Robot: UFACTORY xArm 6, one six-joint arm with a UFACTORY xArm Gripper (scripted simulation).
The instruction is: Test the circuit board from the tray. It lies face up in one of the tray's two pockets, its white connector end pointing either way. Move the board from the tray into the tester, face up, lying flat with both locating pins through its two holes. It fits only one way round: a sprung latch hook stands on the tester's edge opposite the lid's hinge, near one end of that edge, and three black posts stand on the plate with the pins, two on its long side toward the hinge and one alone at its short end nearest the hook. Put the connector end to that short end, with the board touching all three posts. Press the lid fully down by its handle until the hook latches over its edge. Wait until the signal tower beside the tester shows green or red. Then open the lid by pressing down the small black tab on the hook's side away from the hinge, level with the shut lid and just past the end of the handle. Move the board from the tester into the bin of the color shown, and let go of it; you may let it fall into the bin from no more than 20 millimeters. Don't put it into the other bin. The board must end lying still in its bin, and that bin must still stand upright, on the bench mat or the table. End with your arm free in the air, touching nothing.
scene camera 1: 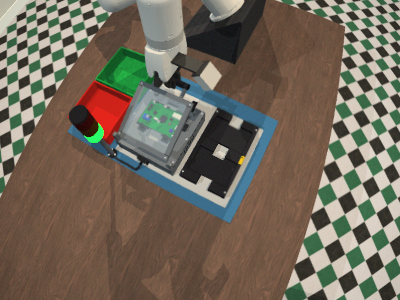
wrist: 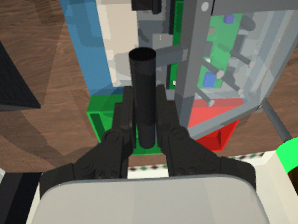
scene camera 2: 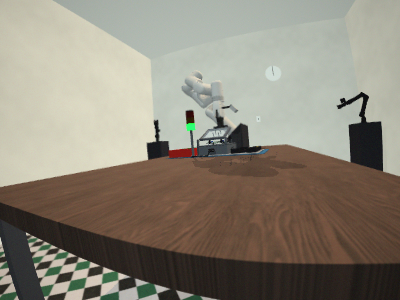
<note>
In view: the gripper (scene camera 1: 172, 82), a red bin (scene camera 1: 106, 105), a green bin (scene camera 1: 125, 70) and a clear lid (scene camera 1: 154, 120).
The green bin also shows in the wrist view (wrist: 100, 110). The gripper also shows in the wrist view (wrist: 145, 98). The clear lid shows as well in the wrist view (wrist: 228, 65).
</note>
